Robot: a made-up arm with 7 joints.
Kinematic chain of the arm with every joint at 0, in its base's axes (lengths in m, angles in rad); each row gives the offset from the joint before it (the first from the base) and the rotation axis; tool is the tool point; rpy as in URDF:
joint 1: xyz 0 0 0.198 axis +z
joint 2: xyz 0 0 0 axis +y
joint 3: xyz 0 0 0.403 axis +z
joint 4: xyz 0.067 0 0 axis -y
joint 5: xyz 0.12 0 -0.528 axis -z
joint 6: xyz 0 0 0 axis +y
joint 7: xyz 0.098 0 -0.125 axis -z
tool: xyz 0 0 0 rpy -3.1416 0 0
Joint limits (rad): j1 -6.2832..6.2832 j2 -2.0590..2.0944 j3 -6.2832..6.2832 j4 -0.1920..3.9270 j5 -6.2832..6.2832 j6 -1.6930..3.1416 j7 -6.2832..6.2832
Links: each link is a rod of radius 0.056 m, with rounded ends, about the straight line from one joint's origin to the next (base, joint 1, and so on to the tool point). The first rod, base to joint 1, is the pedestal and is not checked.
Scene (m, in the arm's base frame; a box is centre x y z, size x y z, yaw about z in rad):
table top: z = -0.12
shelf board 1: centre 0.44 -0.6 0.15 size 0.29 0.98 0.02 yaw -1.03
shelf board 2: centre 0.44 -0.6 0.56 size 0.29 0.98 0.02 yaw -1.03
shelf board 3: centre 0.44 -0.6 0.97 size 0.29 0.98 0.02 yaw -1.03
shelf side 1: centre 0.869 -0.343 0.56 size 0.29 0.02 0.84 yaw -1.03
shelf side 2: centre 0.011 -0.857 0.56 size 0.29 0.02 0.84 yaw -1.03
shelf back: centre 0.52 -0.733 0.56 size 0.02 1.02 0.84 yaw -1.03
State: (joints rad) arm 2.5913 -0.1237 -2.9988 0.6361 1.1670 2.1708 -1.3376
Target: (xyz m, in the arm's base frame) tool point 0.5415 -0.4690 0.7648
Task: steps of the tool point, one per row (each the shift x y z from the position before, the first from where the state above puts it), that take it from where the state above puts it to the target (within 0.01 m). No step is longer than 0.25 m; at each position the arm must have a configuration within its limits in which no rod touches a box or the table.
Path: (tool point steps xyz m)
1: 0.0649 -0.1048 0.1716
2: -0.0188 -0.0737 0.2168
3: -0.1034 -0.0117 0.2245
4: 0.0778 -0.1188 0.0156
5: 0.0677 -0.1235 -0.0156

